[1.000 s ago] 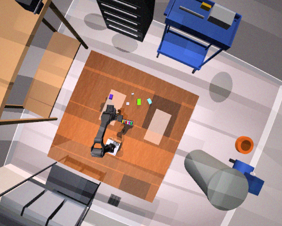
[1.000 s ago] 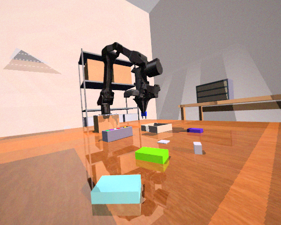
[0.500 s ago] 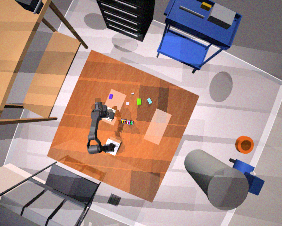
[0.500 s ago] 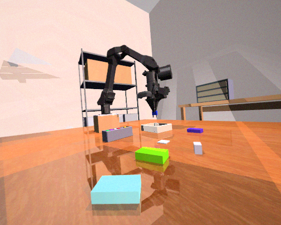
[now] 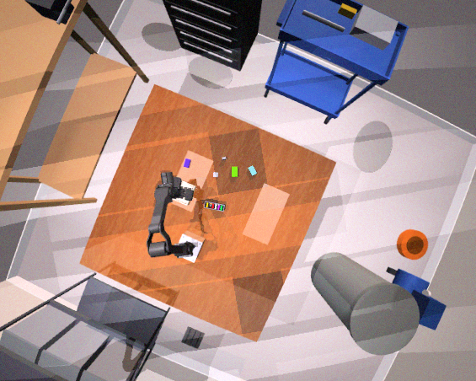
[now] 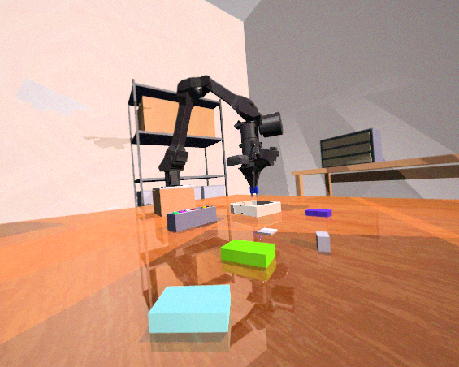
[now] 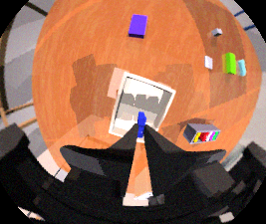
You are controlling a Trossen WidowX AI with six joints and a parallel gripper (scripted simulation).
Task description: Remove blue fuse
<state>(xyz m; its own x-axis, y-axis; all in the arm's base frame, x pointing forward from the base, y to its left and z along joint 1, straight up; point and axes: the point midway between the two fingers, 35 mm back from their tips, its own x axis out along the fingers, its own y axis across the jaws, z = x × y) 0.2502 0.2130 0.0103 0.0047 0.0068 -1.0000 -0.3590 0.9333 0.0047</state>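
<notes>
Right now the white tray is 7 cm below my gripper tip. Round my gripper tip: small grey block (32 cm ahead, 10 cm to the right, 7 cm below); then blue fuse (1 cm below); then green block (28 cm ahead, 20 cm to the right, 7 cm below).
</notes>
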